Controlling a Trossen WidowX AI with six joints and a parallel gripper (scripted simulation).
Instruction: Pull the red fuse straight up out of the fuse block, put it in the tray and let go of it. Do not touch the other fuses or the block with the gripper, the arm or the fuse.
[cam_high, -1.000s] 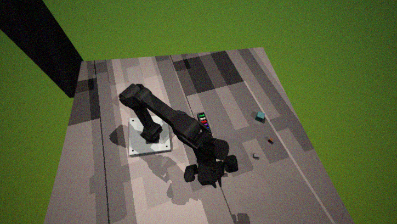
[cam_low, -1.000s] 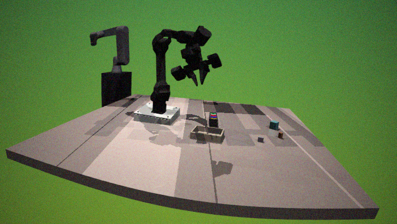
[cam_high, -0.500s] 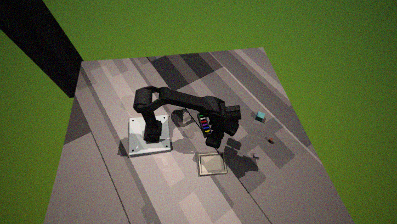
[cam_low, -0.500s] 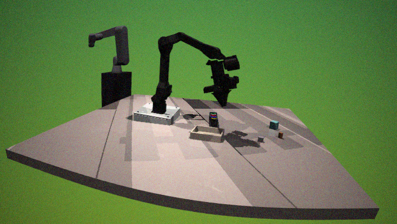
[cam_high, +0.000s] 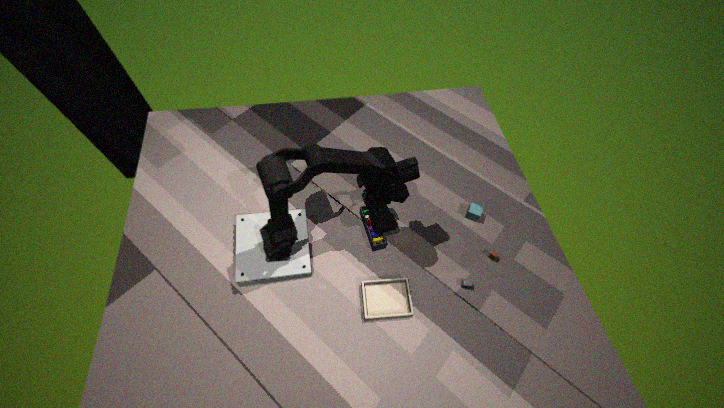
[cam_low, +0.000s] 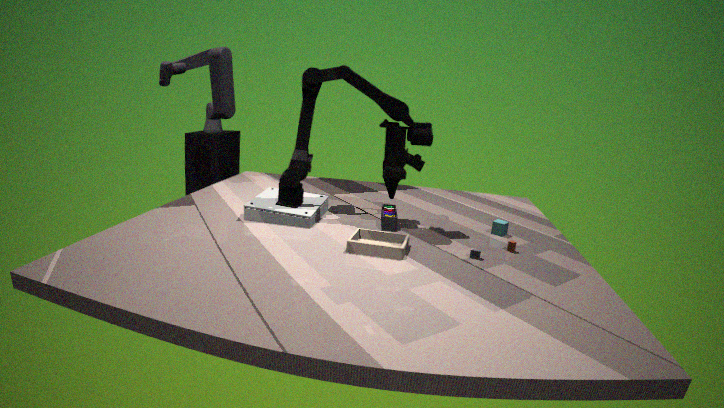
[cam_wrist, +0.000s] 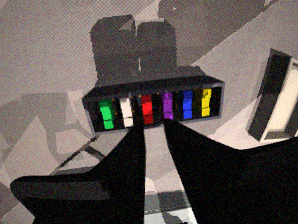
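Right now my gripper tip is 5 cm above the red fuse. Round my gripper tip: beige tray 23 cm to the right, 7 cm below, 1 cm ahead; yellow fuse 6 cm to the right, 5 cm below, 1 cm ahead; purple fuse 5 cm below, 2 cm to the right.
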